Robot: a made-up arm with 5 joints. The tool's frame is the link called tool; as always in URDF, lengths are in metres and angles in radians. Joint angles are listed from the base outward.
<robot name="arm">
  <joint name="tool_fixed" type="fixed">
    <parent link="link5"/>
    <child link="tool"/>
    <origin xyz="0 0 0" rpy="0 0 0"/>
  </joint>
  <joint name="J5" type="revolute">
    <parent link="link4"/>
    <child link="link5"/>
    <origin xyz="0.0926 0.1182 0" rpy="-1.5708 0 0"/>
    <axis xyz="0 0 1"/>
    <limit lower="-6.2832" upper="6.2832"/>
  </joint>
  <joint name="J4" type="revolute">
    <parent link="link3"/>
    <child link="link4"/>
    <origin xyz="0.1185 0.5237 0" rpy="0 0 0"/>
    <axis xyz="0 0 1"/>
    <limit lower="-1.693" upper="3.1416"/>
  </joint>
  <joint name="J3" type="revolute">
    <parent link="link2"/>
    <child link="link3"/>
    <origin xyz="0.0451 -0.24 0" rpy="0 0 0"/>
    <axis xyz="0 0 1"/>
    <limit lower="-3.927" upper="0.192"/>
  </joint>
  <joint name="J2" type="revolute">
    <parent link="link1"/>
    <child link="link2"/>
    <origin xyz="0 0 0" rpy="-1.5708 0 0"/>
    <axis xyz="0 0 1"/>
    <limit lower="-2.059" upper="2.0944"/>
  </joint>
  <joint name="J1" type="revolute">
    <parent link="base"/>
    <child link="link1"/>
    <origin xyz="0 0 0.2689" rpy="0 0 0"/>
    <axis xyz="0 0 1"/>
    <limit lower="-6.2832" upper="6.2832"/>
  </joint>
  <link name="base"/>
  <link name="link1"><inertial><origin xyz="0.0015 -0.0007 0.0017"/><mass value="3"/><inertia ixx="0.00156" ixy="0" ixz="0" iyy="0.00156" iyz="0" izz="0.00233"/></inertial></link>
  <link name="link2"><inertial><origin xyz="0.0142 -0.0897 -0.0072"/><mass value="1.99"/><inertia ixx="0.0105" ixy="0.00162" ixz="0" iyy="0.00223" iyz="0" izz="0.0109"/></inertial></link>
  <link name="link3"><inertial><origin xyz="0.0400 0.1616 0.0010"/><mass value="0.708"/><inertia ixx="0.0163" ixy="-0.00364" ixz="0" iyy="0.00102" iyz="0" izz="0.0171"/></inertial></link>
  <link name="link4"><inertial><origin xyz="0.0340 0.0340 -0.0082"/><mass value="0.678"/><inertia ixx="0.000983" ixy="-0.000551" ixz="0" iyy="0.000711" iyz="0" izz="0.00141"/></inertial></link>
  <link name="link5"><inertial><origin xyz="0.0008 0.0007 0.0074"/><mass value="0.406"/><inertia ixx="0.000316" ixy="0" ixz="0" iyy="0.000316" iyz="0" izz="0.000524"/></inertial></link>
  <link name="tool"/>
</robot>
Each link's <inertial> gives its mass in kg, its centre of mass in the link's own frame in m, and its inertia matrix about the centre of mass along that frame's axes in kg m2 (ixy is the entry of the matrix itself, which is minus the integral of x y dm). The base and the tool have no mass. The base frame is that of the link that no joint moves.
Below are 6 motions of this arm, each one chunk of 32 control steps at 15 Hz.
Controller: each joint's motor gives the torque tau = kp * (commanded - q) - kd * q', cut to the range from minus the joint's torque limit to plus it. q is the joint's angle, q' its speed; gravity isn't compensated. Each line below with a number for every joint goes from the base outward.
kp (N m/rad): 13 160 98 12 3.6
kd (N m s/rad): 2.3 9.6 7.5 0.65 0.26
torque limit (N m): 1.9 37 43 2.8 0.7
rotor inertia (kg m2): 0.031 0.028 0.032 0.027 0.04
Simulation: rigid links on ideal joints. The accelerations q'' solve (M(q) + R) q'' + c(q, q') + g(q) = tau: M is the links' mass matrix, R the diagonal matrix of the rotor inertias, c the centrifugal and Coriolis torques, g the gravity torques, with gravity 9.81 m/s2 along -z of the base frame. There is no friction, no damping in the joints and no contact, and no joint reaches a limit. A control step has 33 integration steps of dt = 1/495 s. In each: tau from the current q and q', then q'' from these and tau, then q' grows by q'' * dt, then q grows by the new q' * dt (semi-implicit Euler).
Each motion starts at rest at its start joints. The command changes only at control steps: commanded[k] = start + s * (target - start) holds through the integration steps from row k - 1 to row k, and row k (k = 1, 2, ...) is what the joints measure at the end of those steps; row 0 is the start. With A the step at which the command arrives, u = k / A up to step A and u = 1 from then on. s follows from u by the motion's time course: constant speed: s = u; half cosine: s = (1 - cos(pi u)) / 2; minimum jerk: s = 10 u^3 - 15 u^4 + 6 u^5; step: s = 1 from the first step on.
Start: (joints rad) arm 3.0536 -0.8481 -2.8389 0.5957 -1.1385
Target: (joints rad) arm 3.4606 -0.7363 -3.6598 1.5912 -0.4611
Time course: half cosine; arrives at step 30
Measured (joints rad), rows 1 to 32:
1: 3.0538 -0.8604 -2.8464 0.6005 -1.1382
2: 3.0543 -0.8812 -2.8702 0.5912 -1.1367
3: 3.0553 -0.9013 -2.9010 0.5711 -1.1323
4: 3.0570 -0.9154 -2.9320 0.5600 -1.1241
5: 3.0598 -0.9214 -2.9598 0.5685 -1.1112
6: 3.0641 -0.9193 -2.9836 0.5960 -1.0939
7: 3.0703 -0.9115 -3.0049 0.6372 -1.0725
8: 3.0787 -0.9009 -3.0267 0.6859 -1.0477
9: 3.0895 -0.8904 -3.0515 0.7370 -1.0202
10: 3.1026 -0.8819 -3.0814 0.7875 -0.9906
11: 3.1179 -0.8759 -3.1167 0.8361 -0.9593
12: 3.1351 -0.8721 -3.1569 0.8828 -0.9264
13: 3.1538 -0.8697 -3.2007 0.9290 -0.8924
14: 3.1739 -0.8675 -3.2465 0.9760 -0.8573
15: 3.1951 -0.8646 -3.2926 1.0247 -0.8215
16: 3.2172 -0.8606 -3.3380 1.0754 -0.7854
17: 3.2401 -0.8555 -3.3821 1.1275 -0.7493
18: 3.2635 -0.8497 -3.4245 1.1800 -0.7138
19: 3.2872 -0.8436 -3.4652 1.2316 -0.6791
20: 3.3107 -0.8377 -3.5043 1.2811 -0.6458
21: 3.3339 -0.8322 -3.5415 1.3274 -0.6143
22: 3.3563 -0.8275 -3.5767 1.3700 -0.5847
23: 3.3777 -0.8233 -3.6093 1.4086 -0.5576
24: 3.3977 -0.8196 -3.6390 1.4430 -0.5331
25: 3.4160 -0.8164 -3.6651 1.4731 -0.5115
26: 3.4325 -0.8136 -3.6874 1.4987 -0.4931
27: 3.4468 -0.8111 -3.7056 1.5195 -0.4781
28: 3.4588 -0.8091 -3.7194 1.5352 -0.4665
29: 3.4685 -0.8077 -3.7289 1.5456 -0.4586
30: 3.4756 -0.8069 -3.7340 1.5504 -0.4545
31: 3.4802 -0.8063 -3.7357 1.5509 -0.4538
32: 3.4824 -0.8056 -3.7357 1.5502 -0.4556

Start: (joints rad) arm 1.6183 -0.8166 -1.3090 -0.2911 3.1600
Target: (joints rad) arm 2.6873 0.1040 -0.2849 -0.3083 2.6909
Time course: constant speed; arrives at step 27
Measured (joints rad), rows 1 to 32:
1: 1.6243 -0.8101 -1.2841 -0.3163 3.1570
2: 1.6395 -0.7779 -1.2437 -0.3353 3.1474
3: 1.6615 -0.7315 -1.1921 -0.3193 3.1312
4: 1.6880 -0.6807 -1.1352 -0.2829 3.1102
5: 1.7180 -0.6322 -1.0791 -0.2492 3.0872
6: 1.7511 -0.5891 -1.0284 -0.2298 3.0646
7: 1.7872 -0.5515 -0.9847 -0.2245 3.0439
8: 1.8258 -0.5177 -0.9466 -0.2278 3.0255
9: 1.8663 -0.4852 -0.9115 -0.2336 3.0089
10: 1.9081 -0.4522 -0.8766 -0.2374 2.9933
11: 1.9507 -0.4179 -0.8405 -0.2373 2.9778
12: 1.9935 -0.3824 -0.8029 -0.2339 2.9618
13: 2.0365 -0.3464 -0.7644 -0.2289 2.9450
14: 2.0796 -0.3106 -0.7259 -0.2243 2.9276
15: 2.1227 -0.2754 -0.6881 -0.2212 2.9098
16: 2.1657 -0.2409 -0.6512 -0.2200 2.8918
17: 2.2086 -0.2070 -0.6153 -0.2201 2.8740
18: 2.2513 -0.1733 -0.5799 -0.2209 2.8564
19: 2.2937 -0.1399 -0.5449 -0.2218 2.8390
20: 2.3357 -0.1064 -0.5100 -0.2227 2.8218
21: 2.3774 -0.0731 -0.4752 -0.2235 2.8046
22: 2.4187 -0.0398 -0.4405 -0.2245 2.7875
23: 2.4596 -0.0067 -0.4060 -0.2259 2.7702
24: 2.5001 0.0262 -0.3718 -0.2278 2.7529
25: 2.5402 0.0590 -0.3379 -0.2300 2.7356
26: 2.5800 0.0916 -0.3041 -0.2326 2.7182
27: 2.6194 0.1241 -0.2705 -0.2354 2.7007
28: 2.6531 0.1408 -0.2444 -0.2216 2.6863
29: 2.6749 0.1443 -0.2359 -0.2112 2.6782
30: 2.6862 0.1413 -0.2399 -0.2188 2.6768
31: 2.6907 0.1368 -0.2481 -0.2354 2.6802
32: 2.6918 0.1337 -0.2547 -0.2476 2.6857

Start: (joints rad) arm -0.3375 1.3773 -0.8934 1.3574 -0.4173
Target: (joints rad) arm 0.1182 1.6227 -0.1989 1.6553 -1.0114
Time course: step
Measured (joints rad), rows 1 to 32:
1: -0.2852 1.4386 -0.7382 1.2363 -0.4572
2: -0.1854 1.5864 -0.4618 1.0099 -0.5749
3: -0.1045 1.6688 -0.2577 1.0469 -0.7639
4: -0.0296 1.6725 -0.1859 1.4538 -0.9640
5: 0.0377 1.6524 -0.1880 1.7378 -1.1092
6: 0.0865 1.6311 -0.2236 1.7476 -1.1781
7: 0.1147 1.6174 -0.2581 1.6415 -1.1732
8: 0.1278 1.6112 -0.2780 1.5644 -1.1193
9: 0.1316 1.6102 -0.2838 1.5509 -1.0503
10: 0.1306 1.6125 -0.2800 1.5709 -0.9932
11: 0.1277 1.6156 -0.2730 1.5921 -0.9617
12: 0.1245 1.6176 -0.2678 1.6019 -0.9568
13: 0.1218 1.6179 -0.2662 1.6019 -0.9706
14: 0.1199 1.6174 -0.2671 1.5981 -0.9923
15: 0.1187 1.6166 -0.2687 1.5946 -1.0124
16: 0.1181 1.6162 -0.2698 1.5929 -1.0251
17: 0.1178 1.6161 -0.2701 1.5929 -1.0291
18: 0.1177 1.6163 -0.2699 1.5936 -1.0261
19: 0.1178 1.6164 -0.2696 1.5943 -1.0196
20: 0.1179 1.6165 -0.2694 1.5946 -1.0127
21: 0.1180 1.6165 -0.2693 1.5946 -1.0079
22: 0.1181 1.6165 -0.2694 1.5945 -1.0058
23: 0.1182 1.6165 -0.2694 1.5944 -1.0061
24: 0.1182 1.6164 -0.2695 1.5943 -1.0080
25: 0.1182 1.6164 -0.2695 1.5943 -1.0103
26: 0.1182 1.6164 -0.2695 1.5943 -1.0121
27: 0.1182 1.6165 -0.2695 1.5943 -1.0130
28: 0.1182 1.6165 -0.2695 1.5944 -1.0131
29: 0.1182 1.6165 -0.2695 1.5944 -1.0126
30: 0.1182 1.6165 -0.2695 1.5943 -1.0119
31: 0.1182 1.6165 -0.2695 1.5943 -1.0112
32: 0.1182 1.6165 -0.2695 1.5943 -1.0109

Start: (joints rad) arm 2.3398 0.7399 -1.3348 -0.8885 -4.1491
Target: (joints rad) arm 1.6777 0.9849 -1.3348 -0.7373 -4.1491
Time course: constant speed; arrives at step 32
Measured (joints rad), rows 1 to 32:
1: 2.3389 0.7641 -1.3293 -0.8766 -4.1491
2: 2.3356 0.7995 -1.3046 -0.8368 -4.1490
3: 2.3287 0.8294 -1.2802 -0.7931 -4.1489
4: 2.3175 0.8471 -1.2665 -0.7677 -4.1487
5: 2.3023 0.8540 -1.2652 -0.7642 -4.1486
6: 2.2838 0.8549 -1.2718 -0.7728 -4.1485
7: 2.2626 0.8553 -1.2804 -0.7820 -4.1486
8: 2.2396 0.8583 -1.2865 -0.7854 -4.1487
9: 2.2152 0.8649 -1.2888 -0.7819 -4.1488
10: 2.1901 0.8739 -1.2881 -0.7738 -4.1489
11: 2.1647 0.8837 -1.2861 -0.7643 -4.1489
12: 2.1396 0.8930 -1.2844 -0.7561 -4.1489
13: 2.1150 0.9013 -1.2837 -0.7499 -4.1489
14: 2.0913 0.9087 -1.2841 -0.7455 -4.1488
15: 2.0685 0.9156 -1.2851 -0.7419 -4.1488
16: 2.0467 0.9226 -1.2861 -0.7381 -4.1488
17: 2.0257 0.9298 -1.2870 -0.7338 -4.1488
18: 2.0053 0.9373 -1.2874 -0.7289 -4.1488
19: 1.9853 0.9450 -1.2877 -0.7237 -4.1488
20: 1.9656 0.9527 -1.2879 -0.7184 -4.1488
21: 1.9460 0.9604 -1.2881 -0.7133 -4.1488
22: 1.9263 0.9680 -1.2884 -0.7084 -4.1488
23: 1.9065 0.9755 -1.2888 -0.7036 -4.1488
24: 1.8866 0.9829 -1.2893 -0.6988 -4.1488
25: 1.8664 0.9904 -1.2898 -0.6941 -4.1488
26: 1.8460 0.9979 -1.2903 -0.6893 -4.1488
27: 1.8254 1.0054 -1.2907 -0.6845 -4.1488
28: 1.8047 1.0129 -1.2911 -0.6797 -4.1488
29: 1.7839 1.0204 -1.2915 -0.6749 -4.1488
30: 1.7630 1.0279 -1.2919 -0.6701 -4.1488
31: 1.7420 1.0354 -1.2924 -0.6653 -4.1488
32: 1.7211 1.0429 -1.2928 -0.6606 -4.1488

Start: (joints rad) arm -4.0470 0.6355 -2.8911 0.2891 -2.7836
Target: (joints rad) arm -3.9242 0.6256 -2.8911 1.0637 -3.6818
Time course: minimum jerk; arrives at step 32
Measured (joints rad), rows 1 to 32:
1: -4.0471 0.6495 -2.8873 0.2830 -2.7837
2: -4.0473 0.6712 -2.8693 0.2951 -2.7843
3: -4.0473 0.6920 -2.8479 0.3279 -2.7861
4: -4.0471 0.7074 -2.8301 0.3622 -2.7902
5: -4.0466 0.7153 -2.8196 0.3863 -2.7979
6: -4.0458 0.7159 -2.8168 0.4006 -2.8101
7: -4.0446 0.7112 -2.8203 0.4104 -2.8276
8: -4.0428 0.7040 -2.8270 0.4214 -2.8508
9: -4.0405 0.6971 -2.8342 0.4381 -2.8798
10: -4.0375 0.6921 -2.8396 0.4628 -2.9142
11: -4.0338 0.6898 -2.8423 0.4960 -2.9536
12: -4.0294 0.6899 -2.8422 0.5367 -2.9973
13: -4.0244 0.6915 -2.8402 0.5829 -3.0447
14: -4.0187 0.6937 -2.8373 0.6320 -3.0949
15: -4.0124 0.6956 -2.8345 0.6821 -3.1472
16: -4.0056 0.6966 -2.8324 0.7316 -3.2008
17: -3.9983 0.6968 -2.8313 0.7796 -3.2549
18: -3.9907 0.6961 -2.8311 0.8258 -3.3086
19: -3.9829 0.6950 -2.8315 0.8700 -3.3612
20: -3.9750 0.6938 -2.8321 0.9121 -3.4118
21: -3.9672 0.6927 -2.8327 0.9519 -3.4596
22: -3.9596 0.6920 -2.8330 0.9889 -3.5040
23: -3.9524 0.6916 -2.8330 1.0226 -3.5444
24: -3.9457 0.6915 -2.8328 1.0526 -3.5801
25: -3.9396 0.6915 -2.8324 1.0782 -3.6108
26: -3.9343 0.6915 -2.8321 1.0993 -3.6362
27: -3.9297 0.6914 -2.8319 1.1158 -3.6563
28: -3.9259 0.6913 -2.8318 1.1278 -3.6712
29: -3.9230 0.6911 -2.8319 1.1357 -3.6811
30: -3.9209 0.6909 -2.8320 1.1401 -3.6866
31: -3.9196 0.6907 -2.8322 1.1418 -3.6884
32: -3.9190 0.6905 -2.8324 1.1419 -3.6875

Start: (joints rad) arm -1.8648 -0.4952 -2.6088 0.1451 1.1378
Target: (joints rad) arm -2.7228 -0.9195 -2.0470 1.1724 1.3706
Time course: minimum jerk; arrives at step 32
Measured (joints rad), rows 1 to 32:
1: -1.8646 -0.5007 -2.6092 0.1361 1.1379
2: -1.8648 -0.5098 -2.6153 0.1209 1.1381
3: -1.8661 -0.5204 -2.6224 0.1094 1.1386
4: -1.8689 -0.5305 -2.6264 0.1066 1.1396
5: -1.8742 -0.5394 -2.6252 0.1142 1.1414
6: -1.8825 -0.5474 -2.6179 0.1324 1.1444
7: -1.8945 -0.5553 -2.6048 0.1601 1.1488
8: -1.9109 -0.5645 -2.5870 0.1957 1.1549
9: -1.9318 -0.5760 -2.5657 0.2375 1.1625
10: -1.9573 -0.5905 -2.5419 0.2841 1.1717
11: -1.9873 -0.6081 -2.5162 0.3345 1.1821
12: -2.0214 -0.6285 -2.4890 0.3884 1.1936
13: -2.0593 -0.6511 -2.4602 0.4455 1.2059
14: -2.1006 -0.6752 -2.4300 0.5056 1.2189
15: -2.1448 -0.7002 -2.3984 0.5684 1.2325
16: -2.1914 -0.7254 -2.3656 0.6332 1.2463
17: -2.2396 -0.7503 -2.3320 0.6991 1.2603
18: -2.2887 -0.7746 -2.2981 0.7651 1.2743
19: -2.3379 -0.7981 -2.2645 0.8298 1.2880
20: -2.3863 -0.8204 -2.2319 0.8920 1.3012
21: -2.4331 -0.8415 -2.2010 0.9505 1.3136
22: -2.4777 -0.8610 -2.1723 1.0044 1.3252
23: -2.5195 -0.8788 -2.1461 1.0529 1.3357
24: -2.5578 -0.8946 -2.1230 1.0954 1.3451
25: -2.5924 -0.9083 -2.1030 1.1317 1.3531
26: -2.6227 -0.9197 -2.0863 1.1615 1.3597
27: -2.6486 -0.9287 -2.0728 1.1848 1.3649
28: -2.6701 -0.9355 -2.0625 1.2021 1.3688
29: -2.6870 -0.9401 -2.0551 1.2137 1.3714
30: -2.6998 -0.9429 -2.0503 1.2205 1.3728
31: -2.7087 -0.9443 -2.0477 1.2233 1.3733
32: -2.7146 -0.9448 -2.0465 1.2236 1.3730

